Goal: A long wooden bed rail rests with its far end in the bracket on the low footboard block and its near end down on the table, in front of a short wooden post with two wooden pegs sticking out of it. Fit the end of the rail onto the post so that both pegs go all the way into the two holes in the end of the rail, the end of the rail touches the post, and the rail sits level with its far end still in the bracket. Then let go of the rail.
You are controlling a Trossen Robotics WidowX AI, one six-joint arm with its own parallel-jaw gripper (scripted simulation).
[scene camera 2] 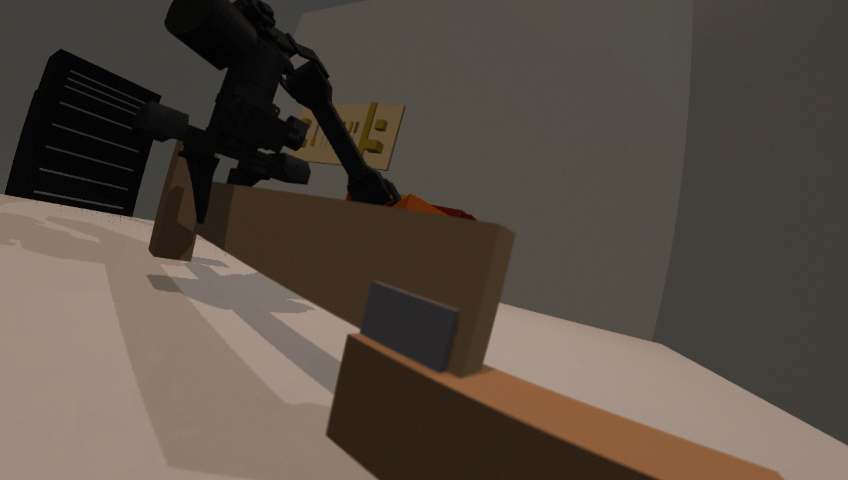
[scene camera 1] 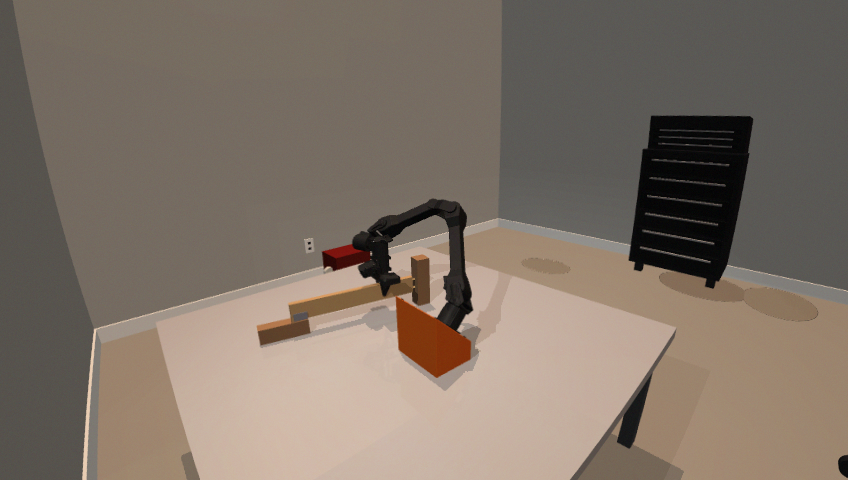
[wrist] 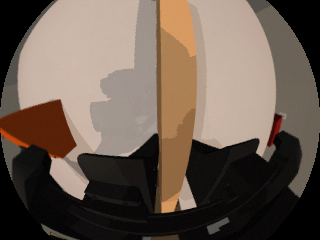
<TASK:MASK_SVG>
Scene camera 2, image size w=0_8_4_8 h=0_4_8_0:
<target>my gripper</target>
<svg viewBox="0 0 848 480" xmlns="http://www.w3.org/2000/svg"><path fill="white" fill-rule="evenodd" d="M249 81L236 78L225 78L223 80L220 92L215 99L216 104L209 127L205 130L189 125L189 115L171 109L155 101L143 104L138 109L131 132L162 143L171 138L181 142L184 141L183 151L179 151L178 156L184 157L188 165L194 192L196 219L199 224L204 223L214 172L220 162L220 158L214 157L215 152L228 158L231 157L239 160L237 168L230 169L226 184L253 187L261 179L270 180L271 178L292 184L308 184L311 175L308 162L298 157L293 157L286 152L280 153L283 145L294 151L299 150L305 141L309 125L293 115L289 116L286 121L278 118L280 108L273 104L273 96L265 89ZM258 149L263 148L266 151L272 150L275 153L265 154L259 151Z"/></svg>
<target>wooden rail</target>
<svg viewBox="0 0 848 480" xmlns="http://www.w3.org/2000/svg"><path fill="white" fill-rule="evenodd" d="M187 179L177 222L185 228L190 229L282 287L360 330L372 281L458 309L459 314L444 372L448 372L457 378L463 378L481 371L516 234L509 228L501 224L288 191L282 192L245 185L225 184L215 181L212 182L204 223L199 224L196 219L192 182L190 178Z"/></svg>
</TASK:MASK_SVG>
